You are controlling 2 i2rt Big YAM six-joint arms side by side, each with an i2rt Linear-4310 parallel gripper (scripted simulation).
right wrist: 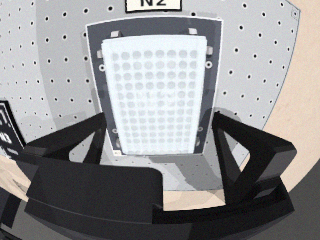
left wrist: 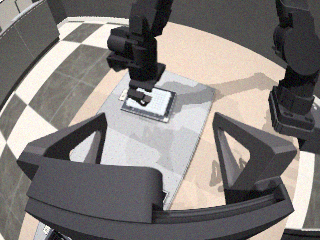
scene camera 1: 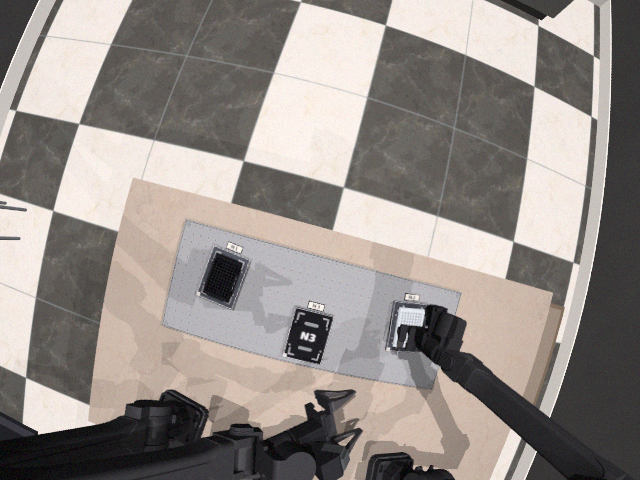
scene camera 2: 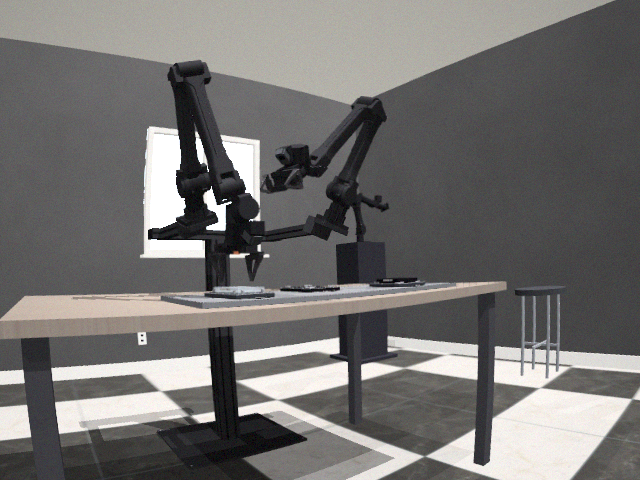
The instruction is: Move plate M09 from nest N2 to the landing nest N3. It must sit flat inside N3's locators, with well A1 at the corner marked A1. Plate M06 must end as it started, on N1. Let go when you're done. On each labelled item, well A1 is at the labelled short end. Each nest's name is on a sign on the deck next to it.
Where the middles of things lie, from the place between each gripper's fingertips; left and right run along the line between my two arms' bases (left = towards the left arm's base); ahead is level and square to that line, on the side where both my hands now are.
My right hand [scene camera 2: 236, 281] is 3 cm above the white plate M09 [right wrist: 169, 138]. The rest, counted from my right hand: nest N3 [scene camera 1: 312, 317] (30 cm to the left, 12 cm behind, 4 cm below); then black plate M06 [scene camera 1: 222, 275] (60 cm to the left, 3 cm below, 3 cm behind); then nest N2 [right wrist: 211, 29] (4 cm below).
My left hand [scene camera 1: 357, 410] is 3 cm short of the nest N3, 10 cm to the right of it and 33 cm above it. Also, from my left hand: white plate M09: 15 cm ahead, 19 cm to the right, 32 cm below; black plate M06: 12 cm ahead, 40 cm to the left, 32 cm below; nest N2: 15 cm ahead, 19 cm to the right, 33 cm below.
